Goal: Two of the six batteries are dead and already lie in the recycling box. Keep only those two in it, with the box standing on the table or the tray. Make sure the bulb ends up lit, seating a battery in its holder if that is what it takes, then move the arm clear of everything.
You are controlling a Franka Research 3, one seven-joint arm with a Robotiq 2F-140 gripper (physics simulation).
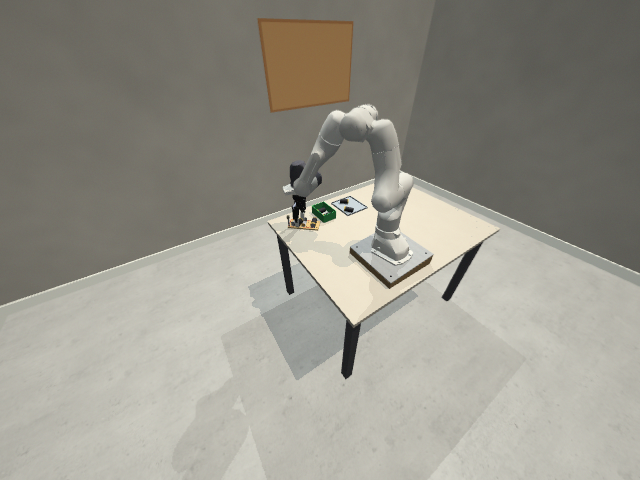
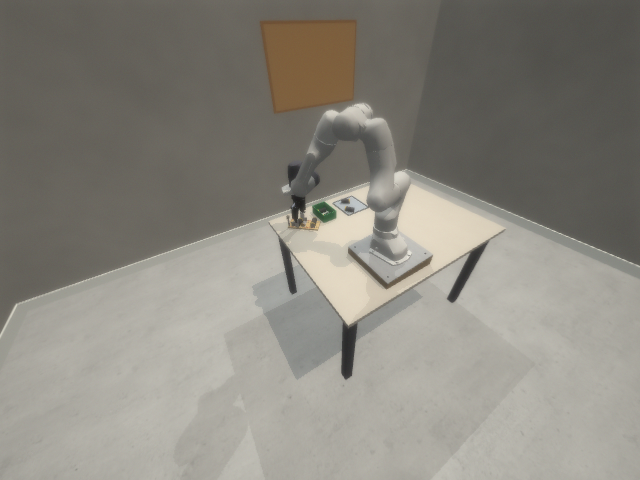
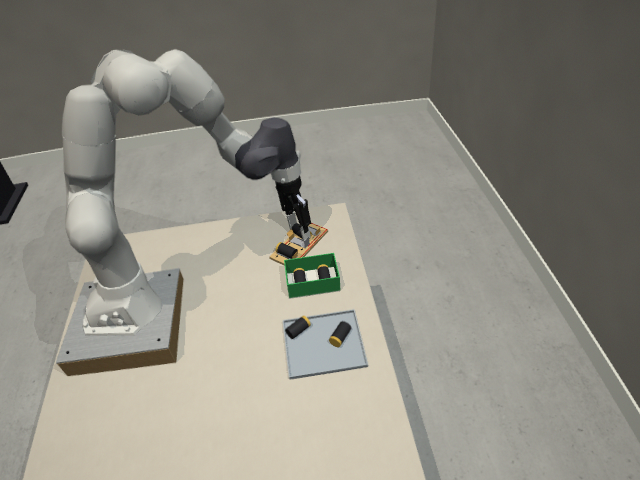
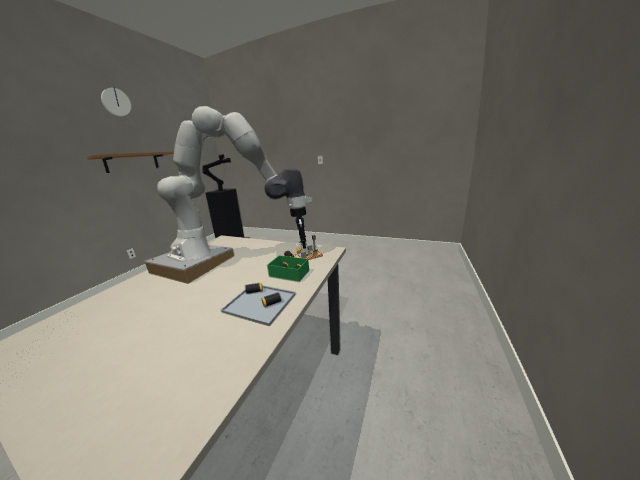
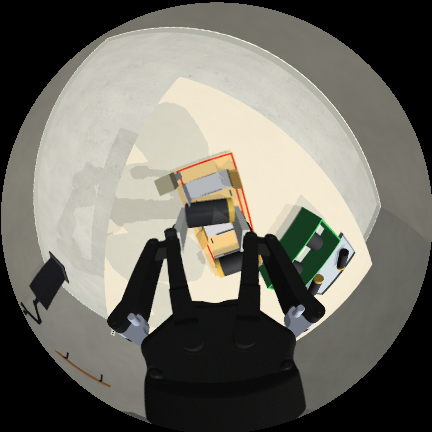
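Observation:
My gripper [image 3: 298,231] [image 4: 303,248] [image 5: 209,214] points down over the wooden holder board [image 3: 273,256] [image 5: 217,162] and is shut on a black battery [image 5: 209,212] with a yellow end, lying crosswise above the grey metal holder parts. Whether it touches them is unclear. Another battery [image 3: 286,250] [image 5: 234,264] lies at the board's near end. The green recycling box [image 3: 314,290] [image 4: 286,272] stands on the table, with one battery [image 3: 299,275] and another battery [image 3: 323,271] inside. A bulb, lit or unlit, cannot be made out.
A grey tray [image 3: 325,361] [image 4: 258,312] beyond the box holds one battery [image 3: 298,327] [image 4: 253,287] and another battery [image 3: 340,333] [image 4: 271,299]. A thin upright post [image 4: 313,241] rises from the board beside the fingers. The board is near the table's corner.

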